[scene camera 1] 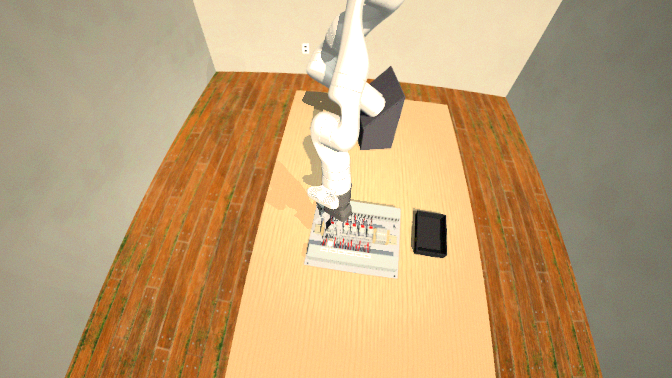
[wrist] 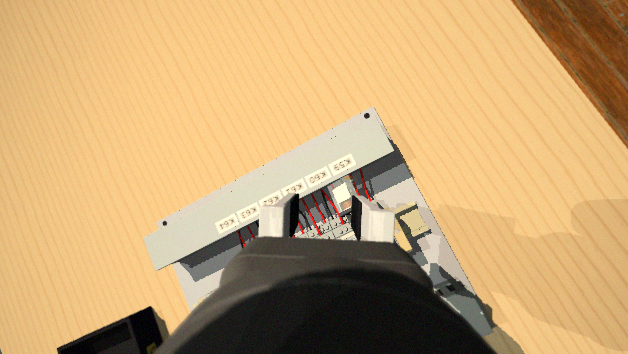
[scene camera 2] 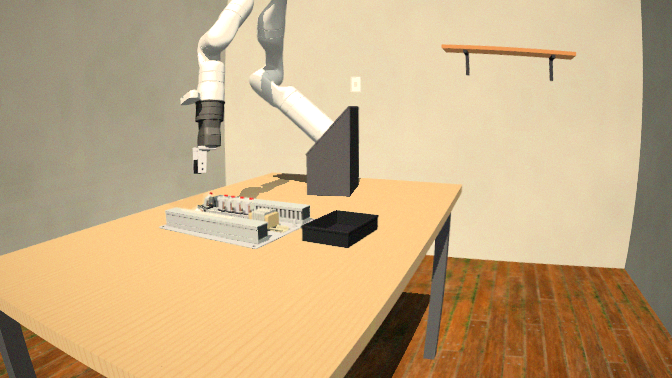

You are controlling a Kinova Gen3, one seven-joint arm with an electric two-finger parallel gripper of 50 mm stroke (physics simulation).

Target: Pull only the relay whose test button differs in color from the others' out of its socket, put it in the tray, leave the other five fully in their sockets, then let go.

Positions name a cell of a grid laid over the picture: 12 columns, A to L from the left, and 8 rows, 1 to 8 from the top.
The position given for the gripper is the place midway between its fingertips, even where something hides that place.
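A relay panel (wrist: H5) is part of the scene, and so is the gripper (scene camera 2: D4). The wrist view shows the gripper (wrist: G5) too.
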